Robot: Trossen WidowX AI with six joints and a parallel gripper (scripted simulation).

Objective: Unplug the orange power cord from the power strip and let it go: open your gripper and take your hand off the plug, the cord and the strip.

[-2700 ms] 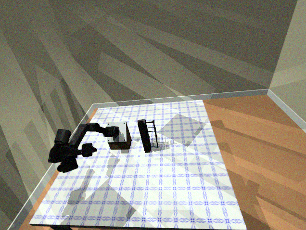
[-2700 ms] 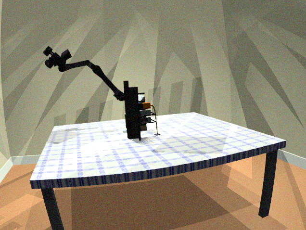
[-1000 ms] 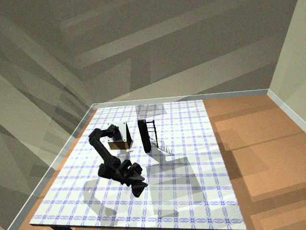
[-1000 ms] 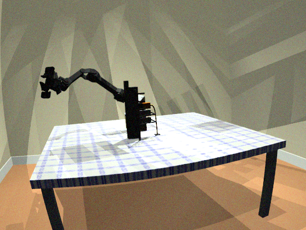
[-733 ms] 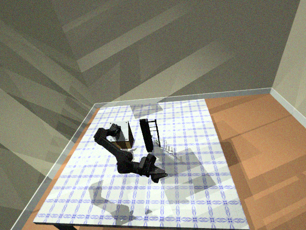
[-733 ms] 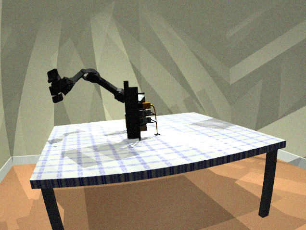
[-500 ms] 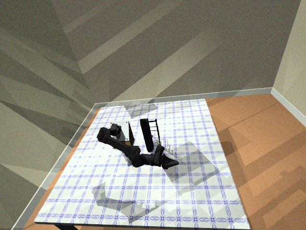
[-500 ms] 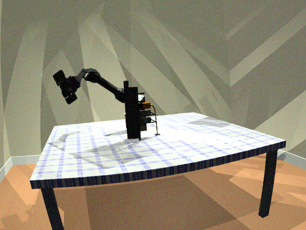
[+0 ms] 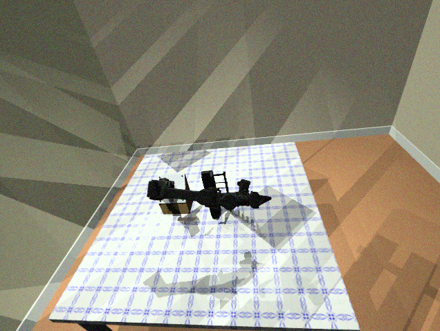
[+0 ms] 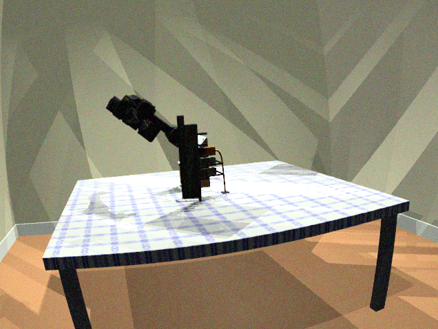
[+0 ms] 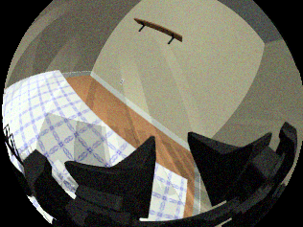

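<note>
My gripper tip is now 340 mm past the orange plug, 240 mm to the right of it and 130 mm above it.
</note>
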